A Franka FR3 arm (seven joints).
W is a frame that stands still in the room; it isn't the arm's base.
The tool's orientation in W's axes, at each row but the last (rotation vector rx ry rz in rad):
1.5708 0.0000 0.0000
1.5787 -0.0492 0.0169
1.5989 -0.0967 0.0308
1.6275 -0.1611 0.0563
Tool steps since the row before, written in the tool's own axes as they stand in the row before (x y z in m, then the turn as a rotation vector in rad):
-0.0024 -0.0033 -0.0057 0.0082 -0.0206 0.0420
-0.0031 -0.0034 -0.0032 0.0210 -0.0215 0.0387
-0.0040 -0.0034 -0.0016 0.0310 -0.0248 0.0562
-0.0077 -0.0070 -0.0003 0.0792 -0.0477 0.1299
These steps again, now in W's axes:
-0.0024 0.0057 -0.0033 0.0082 -0.0420 -0.0206
-0.0029 0.0033 -0.0035 0.0211 -0.0390 -0.0209
-0.0036 0.0019 -0.0037 0.0306 -0.0568 -0.0240
-0.0066 0.0012 -0.0079 0.0769 -0.1323 -0.0449

